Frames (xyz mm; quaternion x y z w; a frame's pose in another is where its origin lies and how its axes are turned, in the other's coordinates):
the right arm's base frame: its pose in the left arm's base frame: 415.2 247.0 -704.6 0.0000 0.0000 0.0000 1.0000
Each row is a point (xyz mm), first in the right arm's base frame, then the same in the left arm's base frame.
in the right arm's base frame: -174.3 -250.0 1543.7
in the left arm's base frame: 240.9 -3.0 839.1
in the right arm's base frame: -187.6 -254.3 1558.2
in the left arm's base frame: 227.6 -7.3 853.6
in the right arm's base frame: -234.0 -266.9 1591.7
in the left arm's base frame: 181.2 -19.9 887.1
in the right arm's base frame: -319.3 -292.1 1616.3
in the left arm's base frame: 95.9 -45.1 911.7
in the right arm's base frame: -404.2 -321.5 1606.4
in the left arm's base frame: 11.0 -74.5 901.8
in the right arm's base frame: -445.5 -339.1 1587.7
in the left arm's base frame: -30.3 -92.1 883.1
